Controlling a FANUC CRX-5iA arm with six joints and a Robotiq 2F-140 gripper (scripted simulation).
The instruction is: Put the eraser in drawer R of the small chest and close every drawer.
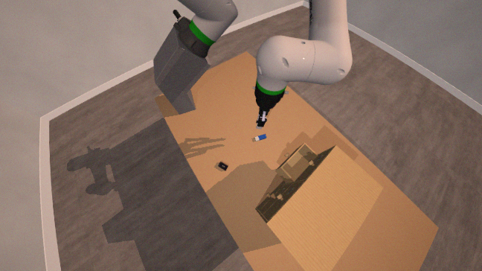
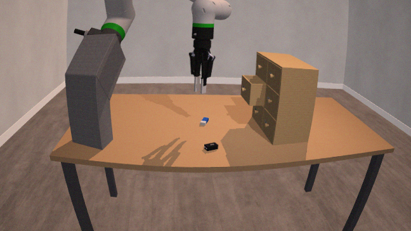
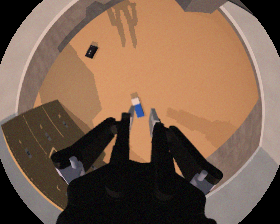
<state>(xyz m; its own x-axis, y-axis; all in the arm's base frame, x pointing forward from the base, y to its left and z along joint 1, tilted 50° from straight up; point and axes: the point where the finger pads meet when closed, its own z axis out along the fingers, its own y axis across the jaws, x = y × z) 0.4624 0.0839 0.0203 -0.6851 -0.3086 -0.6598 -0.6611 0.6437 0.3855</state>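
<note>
My hand is 17 cm above the eraser and 2 cm short of it. Also, from my hand: small black block: 26 cm to the right, 17 cm below, 2 cm ahead.
</note>
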